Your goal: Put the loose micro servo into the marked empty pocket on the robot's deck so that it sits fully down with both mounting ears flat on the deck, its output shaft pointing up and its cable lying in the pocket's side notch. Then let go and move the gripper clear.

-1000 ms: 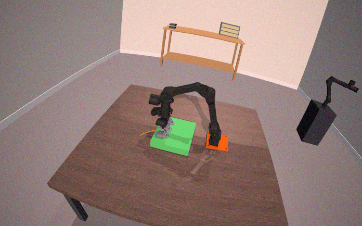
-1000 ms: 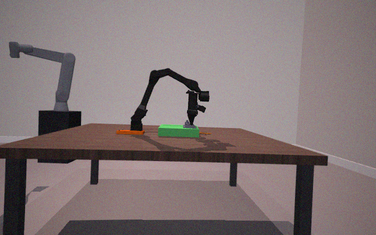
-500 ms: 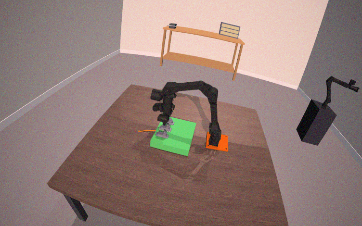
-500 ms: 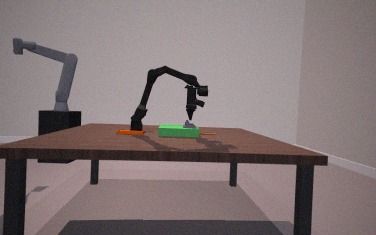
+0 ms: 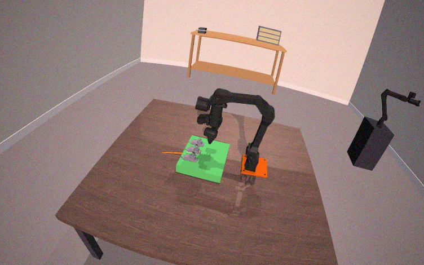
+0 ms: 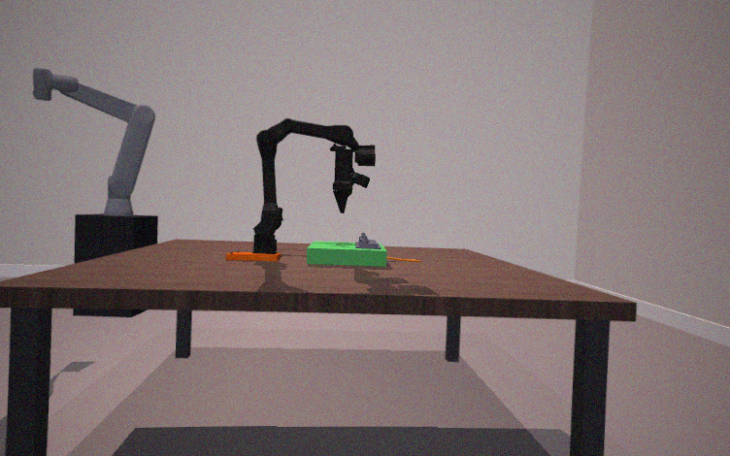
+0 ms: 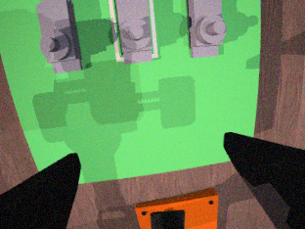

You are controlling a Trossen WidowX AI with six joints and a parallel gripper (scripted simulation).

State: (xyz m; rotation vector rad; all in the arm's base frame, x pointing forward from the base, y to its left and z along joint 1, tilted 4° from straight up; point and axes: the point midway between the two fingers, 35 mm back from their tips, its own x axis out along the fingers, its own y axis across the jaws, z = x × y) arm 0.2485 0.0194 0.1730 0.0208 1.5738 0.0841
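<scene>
My gripper tip is 20 mm past the green deck and 130 mm above it.
</scene>
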